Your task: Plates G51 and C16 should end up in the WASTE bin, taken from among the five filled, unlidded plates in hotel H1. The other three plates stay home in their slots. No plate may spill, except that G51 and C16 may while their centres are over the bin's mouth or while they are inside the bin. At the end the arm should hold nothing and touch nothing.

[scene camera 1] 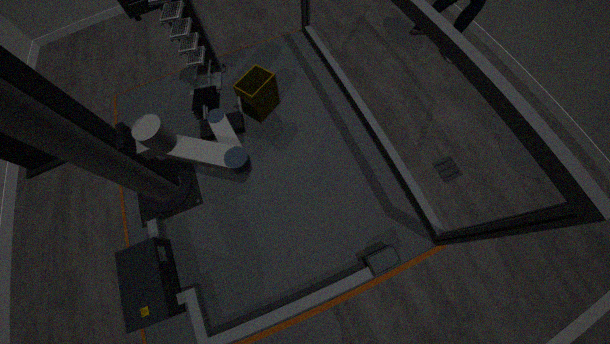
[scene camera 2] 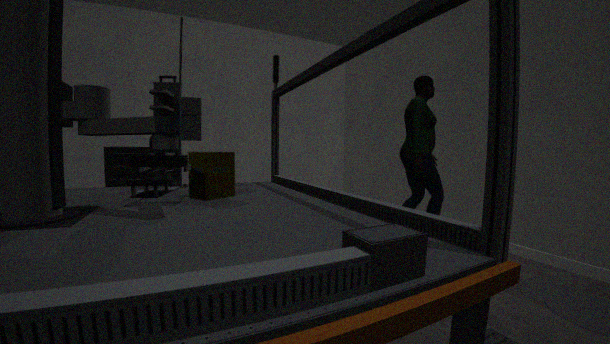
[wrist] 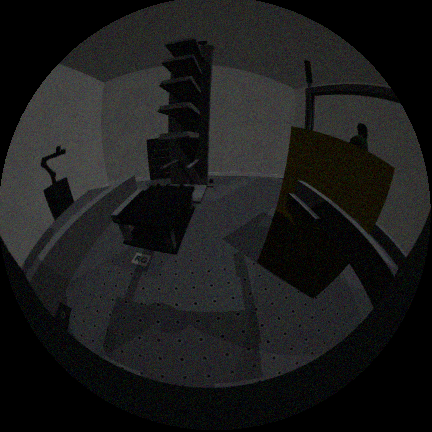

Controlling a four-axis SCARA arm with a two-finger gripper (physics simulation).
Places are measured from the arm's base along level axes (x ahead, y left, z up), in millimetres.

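Pixels of known places: gripper, fingertip midpoint: [scene camera 1: 221, 102] [scene camera 2: 170, 167] [wrist: 217, 182]; arm's base, link origin: [scene camera 1: 168, 187] [scene camera 2: 34, 221].
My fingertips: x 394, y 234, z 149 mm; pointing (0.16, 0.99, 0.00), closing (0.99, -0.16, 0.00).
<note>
Ahead of a thing's pixels: the offset from my fingertips to its top centre. "pt": to the spot under its first point.
Hotel H1 [scene camera 1: 206, 42] [scene camera 2: 174, 117] [wrist: 205, 100] is a tall dark rack with shelves sticking out, at the back. Pale gridded, plate-like shapes {47 mm back, 304 mm left, 215 mm up} [scene camera 1: 180, 28] show on its levels in scene camera 1; their labels, G51 and C16 included, cannot be read. The WASTE bin {173 mm ahead, 2 mm right, 64 mm up} [scene camera 1: 265, 102] [scene camera 2: 212, 177] [wrist: 332, 170] is a yellow, open-topped box to the right of the hotel. My gripper [scene camera 1: 222, 106] [wrist: 217, 182] is open and empty, low in front of the hotel. Its right finger is close to the bin; its left is near a dark stand. Any contact is unclear.
The dark stand [scene camera 1: 205, 99] [wrist: 162, 205] is between gripper and hotel, by an RG label {pt 119 mm back, 33 mm left, 136 mm down} [wrist: 141, 259]. A box {356 mm ahead, 901 mm right, 61 mm down} [scene camera 1: 383, 260] [scene camera 2: 387, 255] is at the front edge. A grey cabinet {pt 507 mm back, 650 mm right, 21 mm down} [scene camera 1: 142, 287] is front left. A person [scene camera 2: 422, 135] is beyond the framed barrier [scene camera 2: 500, 125].
</note>
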